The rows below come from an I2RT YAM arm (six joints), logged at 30 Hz.
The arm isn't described. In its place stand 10 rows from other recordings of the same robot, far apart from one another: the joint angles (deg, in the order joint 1, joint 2, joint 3, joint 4, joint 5, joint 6), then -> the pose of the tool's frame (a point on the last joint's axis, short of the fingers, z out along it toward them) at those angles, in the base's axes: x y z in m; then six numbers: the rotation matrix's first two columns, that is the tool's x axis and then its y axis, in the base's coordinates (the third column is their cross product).
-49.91 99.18 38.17 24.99 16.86 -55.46 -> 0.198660 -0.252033 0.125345 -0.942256 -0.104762 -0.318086 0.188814 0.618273 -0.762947
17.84 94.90 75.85 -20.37 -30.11 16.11 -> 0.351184 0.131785 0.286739 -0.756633 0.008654 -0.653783 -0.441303 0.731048 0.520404
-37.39 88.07 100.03 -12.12 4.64 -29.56 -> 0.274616 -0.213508 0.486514 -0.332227 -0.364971 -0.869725 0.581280 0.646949 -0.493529
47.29 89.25 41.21 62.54 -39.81 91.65 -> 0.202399 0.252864 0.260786 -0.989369 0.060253 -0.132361 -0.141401 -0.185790 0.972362
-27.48 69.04 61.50 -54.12 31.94 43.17 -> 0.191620 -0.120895 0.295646 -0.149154 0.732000 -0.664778 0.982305 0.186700 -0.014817
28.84 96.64 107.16 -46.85 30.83 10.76 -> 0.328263 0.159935 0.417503 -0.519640 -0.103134 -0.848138 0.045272 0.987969 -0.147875
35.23 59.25 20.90 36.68 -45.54 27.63 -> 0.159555 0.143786 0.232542 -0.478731 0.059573 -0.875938 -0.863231 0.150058 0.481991
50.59 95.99 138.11 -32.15 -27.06 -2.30 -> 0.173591 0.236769 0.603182 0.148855 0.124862 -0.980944 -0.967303 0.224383 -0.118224
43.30 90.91 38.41 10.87 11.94 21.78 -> 0.225046 0.201953 0.147326 -0.656165 -0.119535 -0.745090 -0.339186 0.928730 0.149709
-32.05 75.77 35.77 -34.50 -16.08 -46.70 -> 0.183454 -0.103224 0.153610 -0.885579 -0.270603 -0.377524 -0.287745 0.957639 -0.011440
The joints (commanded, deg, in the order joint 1, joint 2, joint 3, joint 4, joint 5, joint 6), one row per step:
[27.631, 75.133, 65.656, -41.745, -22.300, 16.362]
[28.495, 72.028, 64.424, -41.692, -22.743, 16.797]
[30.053, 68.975, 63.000, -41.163, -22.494, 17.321]
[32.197, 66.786, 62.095, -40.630, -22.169, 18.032]
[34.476, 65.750, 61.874, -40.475, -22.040, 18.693]
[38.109, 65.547, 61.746, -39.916, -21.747, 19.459]
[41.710, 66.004, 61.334, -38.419, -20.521, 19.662]
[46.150, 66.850, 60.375, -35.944, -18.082, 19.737]
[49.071, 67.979, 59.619, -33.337, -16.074, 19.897]
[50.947, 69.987, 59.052, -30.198, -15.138, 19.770]
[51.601, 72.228, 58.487, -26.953, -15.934, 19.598]
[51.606, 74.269, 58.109, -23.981, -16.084, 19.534]
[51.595, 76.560, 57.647, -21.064, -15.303, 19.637]
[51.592, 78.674, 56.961, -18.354, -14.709, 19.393]
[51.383, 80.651, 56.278, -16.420, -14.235, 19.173]
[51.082, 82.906, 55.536, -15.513, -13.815, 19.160]
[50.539, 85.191, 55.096, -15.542, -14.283, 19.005]
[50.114, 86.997, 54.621, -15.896, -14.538, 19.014]
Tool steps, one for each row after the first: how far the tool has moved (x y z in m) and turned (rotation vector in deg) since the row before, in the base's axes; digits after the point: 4 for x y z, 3 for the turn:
[-0.0126, -0.0019, 0.0065, 1.355, -1.271, 0.838]
[-0.0133, 0.0003, 0.0051, 1.076, -1.640, 1.031]
[-0.0116, 0.0034, 0.0041, 0.988, -1.210, 1.444]
[-0.0087, 0.0056, 0.0029, 0.683, -0.414, 1.756]
[-0.0095, 0.0114, 0.0007, 0.454, -0.099, 2.928]
[-0.0070, 0.0127, -0.0022, -0.185, -0.878, 2.580]
[-0.0085, 0.0160, -0.0057, -0.707, -1.577, 2.601]
[-0.0042, 0.0125, -0.0055, -0.332, -1.365, 1.328]
[0.0004, 0.0127, -0.0073, 0.001, -0.929, 1.255]
[0.0038, 0.0103, -0.0083, 0.626, 0.006, 1.364]
[0.0058, 0.0075, -0.0071, 0.479, -0.315, 0.159]
[0.0064, 0.0073, -0.0093, -0.158, -0.419, -0.673]
[0.0053, 0.0061, -0.0103, -0.370, -0.424, -0.306]
[0.0050, 0.0040, -0.0110, -0.817, 0.050, -0.432]
[0.0046, 0.0027, -0.0144, -1.808, 1.081, -0.605]
[0.0045, 0.0012, -0.0142, -1.967, 1.886, -0.103]
[0.0028, -0.0001, -0.0124, -1.907, 1.832, -0.257]

